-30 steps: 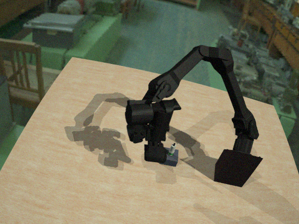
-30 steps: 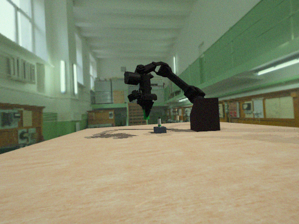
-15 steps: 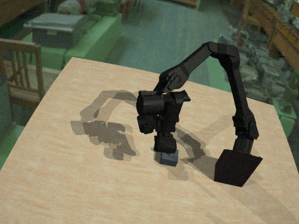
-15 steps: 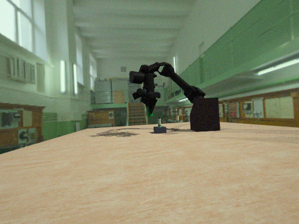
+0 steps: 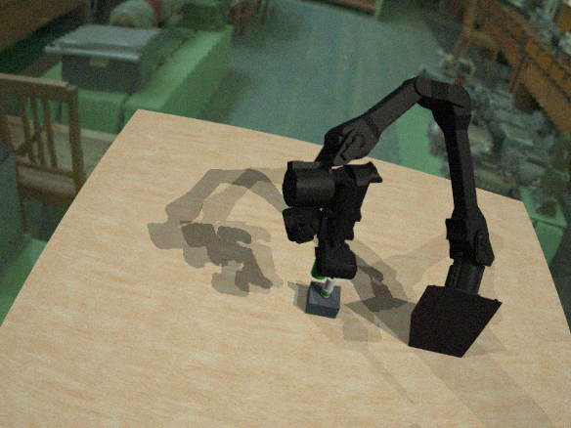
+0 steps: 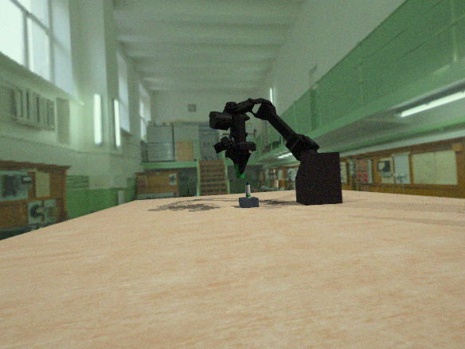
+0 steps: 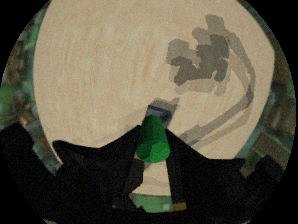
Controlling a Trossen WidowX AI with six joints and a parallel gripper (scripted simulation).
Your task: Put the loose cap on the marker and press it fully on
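Right now my gripper tip is 6 cm above the white marker, 3 cm to the left of it and 3 cm past it. The rest, counted from my gripper tip: green cap: 1 cm above; then block: 11 cm below, 3 cm to the right, 3 cm behind.
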